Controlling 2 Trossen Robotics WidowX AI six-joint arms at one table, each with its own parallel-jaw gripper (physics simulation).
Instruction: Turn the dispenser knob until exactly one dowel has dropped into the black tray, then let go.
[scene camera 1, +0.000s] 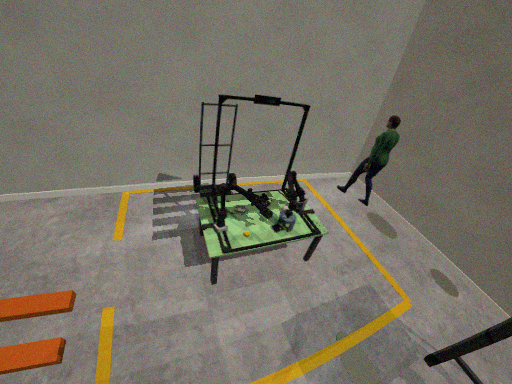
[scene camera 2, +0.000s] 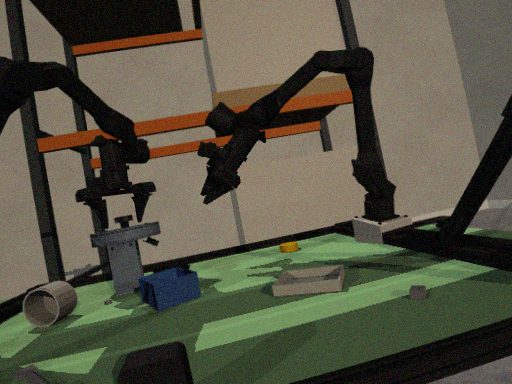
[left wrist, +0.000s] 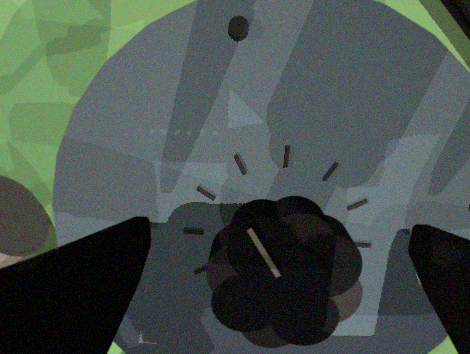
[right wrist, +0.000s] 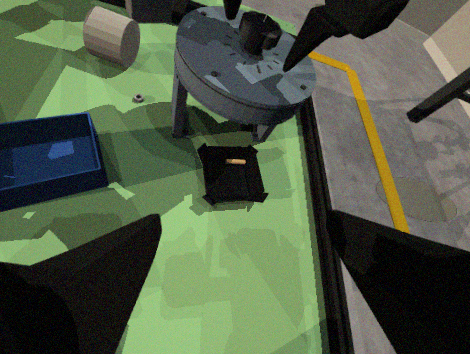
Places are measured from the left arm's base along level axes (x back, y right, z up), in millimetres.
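Pixels of known places: left gripper, fingertip midpoint: (scene camera 1: 288, 215) (scene camera 2: 123, 225) (left wrist: 279, 234) (right wrist: 257, 43); right gripper, fingertip midpoint: (scene camera 2: 203, 199) (right wrist: 245, 220); left arm's base, origin of the base link: (scene camera 1: 302, 200); right arm's base, origin of the base link: (scene camera 1: 220, 224) (scene camera 2: 380, 217).
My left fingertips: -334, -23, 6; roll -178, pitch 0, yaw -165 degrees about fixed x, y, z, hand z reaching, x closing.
Ahead of a thing's pixels: the offset from my left fingertips to its middle, as dx, dy, dz.
The dispenser {-1, +4, -21} (scene camera 2: 125, 267) (left wrist: 120, 115) (right wrist: 205, 60) is a grey-blue round drum on legs. Its dark lobed knob {-1, +4, -5} (scene camera 2: 123, 220) (left wrist: 285, 310) (right wrist: 254, 37) stands on top, its pale line pointing to the upper left in the left wrist view. My left gripper (scene camera 2: 122, 224) (left wrist: 279, 234) (right wrist: 257, 43) is open around the knob, with a gap on both sides. One tan dowel {-66, +11, -145} (right wrist: 236, 161) lies in the black tray {-86, +32, -139} (right wrist: 210, 175) in front of the dispenser, in the right wrist view. My right gripper (scene camera 2: 212, 195) (right wrist: 245, 220) is open and empty, above the table.
A blue bin {+1, +236, -129} (scene camera 2: 170, 290) (right wrist: 47, 150) stands beside the dispenser. A beige cylinder {+185, +116, -116} (scene camera 2: 50, 304) (right wrist: 110, 37) lies on its side. A small nut {+86, +108, -148} (right wrist: 138, 98), a beige tray {-153, +456, -143} (scene camera 2: 308, 286), a yellow disc {-360, +186, -142} (scene camera 2: 289, 247) and a grey block {-160, +629, -146} (scene camera 2: 417, 292) also lie on the table.
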